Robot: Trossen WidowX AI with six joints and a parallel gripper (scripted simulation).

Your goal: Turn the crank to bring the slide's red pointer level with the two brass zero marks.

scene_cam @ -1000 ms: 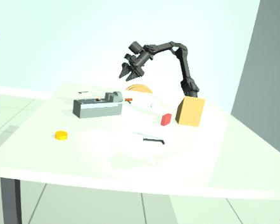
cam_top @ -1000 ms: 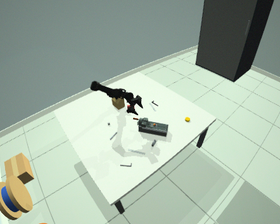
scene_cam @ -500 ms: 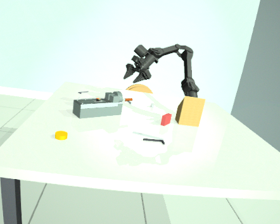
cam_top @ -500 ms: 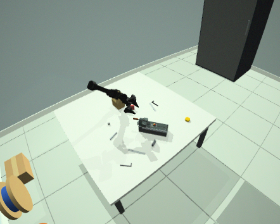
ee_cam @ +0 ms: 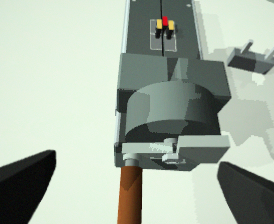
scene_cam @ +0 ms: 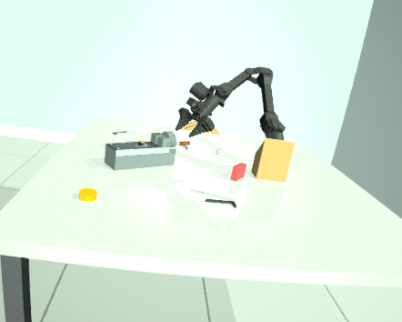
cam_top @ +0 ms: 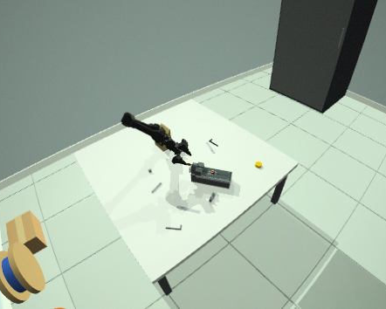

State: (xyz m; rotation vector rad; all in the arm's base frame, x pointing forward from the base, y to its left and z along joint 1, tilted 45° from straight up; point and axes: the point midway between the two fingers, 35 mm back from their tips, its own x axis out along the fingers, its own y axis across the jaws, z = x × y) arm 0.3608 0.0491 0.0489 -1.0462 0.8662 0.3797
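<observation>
Right now the orange crank handle is 1 cm behind my gripper tip, 1 cm to the right of it and 4 cm below it. Also, from my gripper tip: yellow disc: 22 cm ahead, 45 cm to the left, 12 cm below; black hex key: 19 cm behind, 33 cm to the left, 12 cm below; red pointer: 15 cm ahead, 9 cm to the left, 4 cm below.
</observation>
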